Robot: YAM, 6 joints.
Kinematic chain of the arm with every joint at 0, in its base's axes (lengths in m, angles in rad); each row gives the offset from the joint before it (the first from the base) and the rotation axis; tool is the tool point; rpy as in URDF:
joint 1: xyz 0 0 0.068 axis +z
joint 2: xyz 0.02 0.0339 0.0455 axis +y
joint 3: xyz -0.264 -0.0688 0 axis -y
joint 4: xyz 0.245 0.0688 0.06 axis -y
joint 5: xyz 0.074 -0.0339 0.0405 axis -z
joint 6: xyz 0.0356 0 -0.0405 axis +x
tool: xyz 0 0 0 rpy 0 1.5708 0
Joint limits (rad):
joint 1: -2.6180..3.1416
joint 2: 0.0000..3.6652
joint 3: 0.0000..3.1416
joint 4: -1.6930..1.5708
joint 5: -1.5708..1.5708
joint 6: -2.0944..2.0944
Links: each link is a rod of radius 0.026 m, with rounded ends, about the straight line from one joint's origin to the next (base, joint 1, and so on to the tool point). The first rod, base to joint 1, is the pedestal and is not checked.
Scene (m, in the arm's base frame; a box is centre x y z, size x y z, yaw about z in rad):
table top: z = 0
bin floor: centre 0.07 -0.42 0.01 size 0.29 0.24 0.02 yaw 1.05
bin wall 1: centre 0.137 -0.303 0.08 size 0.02 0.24 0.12 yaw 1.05
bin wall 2: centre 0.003 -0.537 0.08 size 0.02 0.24 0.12 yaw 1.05
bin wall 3: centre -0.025 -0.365 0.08 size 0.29 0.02 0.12 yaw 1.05
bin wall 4: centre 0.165 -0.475 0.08 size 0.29 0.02 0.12 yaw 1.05
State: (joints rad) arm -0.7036 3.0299 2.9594 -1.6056 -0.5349 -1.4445
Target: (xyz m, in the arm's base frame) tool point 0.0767 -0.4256 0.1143
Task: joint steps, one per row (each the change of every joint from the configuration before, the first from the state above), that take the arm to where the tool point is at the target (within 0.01 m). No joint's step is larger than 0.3 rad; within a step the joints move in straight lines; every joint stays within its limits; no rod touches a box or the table.
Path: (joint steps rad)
1: -0.2712 -0.2107 -0.0114 -0.0218 -0.0824 -0.0436
2: -0.2712 -0.2107 -0.0113 -0.0219 -0.0824 -0.0437
3: -0.2712 -0.2107 -0.0114 -0.0219 -0.0824 -0.0436
4: -0.2712 -0.2107 -0.0114 -0.0218 -0.0824 -0.0436
5: 0.1206 0.1288 -0.2621 0.0000 0.1456 0.0581
6: 0.1206 0.1288 -0.2621 0.0000 0.1456 0.0582
7: 0.1206 0.1288 -0.2621 0.0000 0.1456 0.0582

